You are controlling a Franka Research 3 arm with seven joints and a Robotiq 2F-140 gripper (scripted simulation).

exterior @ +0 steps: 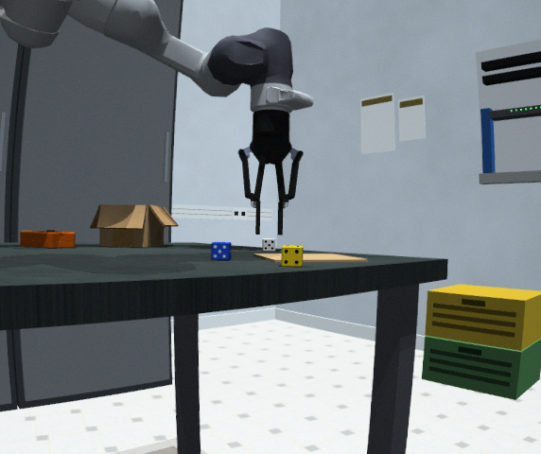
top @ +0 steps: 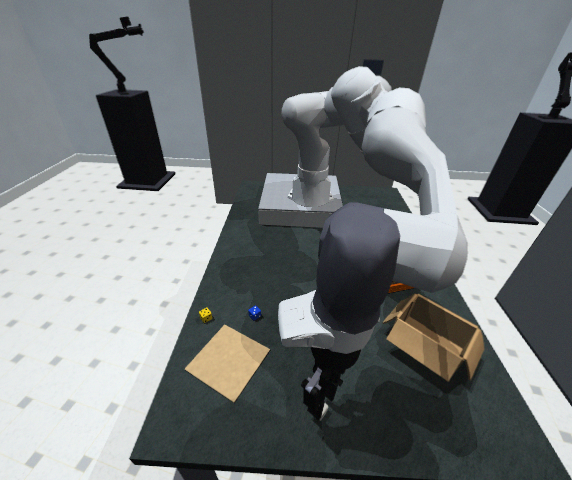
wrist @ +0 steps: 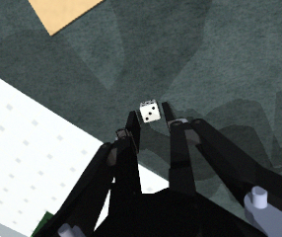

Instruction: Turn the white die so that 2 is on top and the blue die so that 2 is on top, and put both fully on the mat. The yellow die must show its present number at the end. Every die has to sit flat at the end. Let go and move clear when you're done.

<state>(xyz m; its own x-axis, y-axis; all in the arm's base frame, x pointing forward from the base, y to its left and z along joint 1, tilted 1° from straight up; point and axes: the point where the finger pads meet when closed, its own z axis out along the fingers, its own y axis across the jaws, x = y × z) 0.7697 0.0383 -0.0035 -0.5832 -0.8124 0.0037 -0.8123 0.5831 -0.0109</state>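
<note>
The white die is 5 cm below my hand. Round my hand: tan mat: 21 cm to the right, 9 cm behind, 6 cm below; blue die: 22 cm behind, 17 cm to the right, 5 cm below; cardboard box: 27 cm to the left, 18 cm behind, 2 cm below.
</note>
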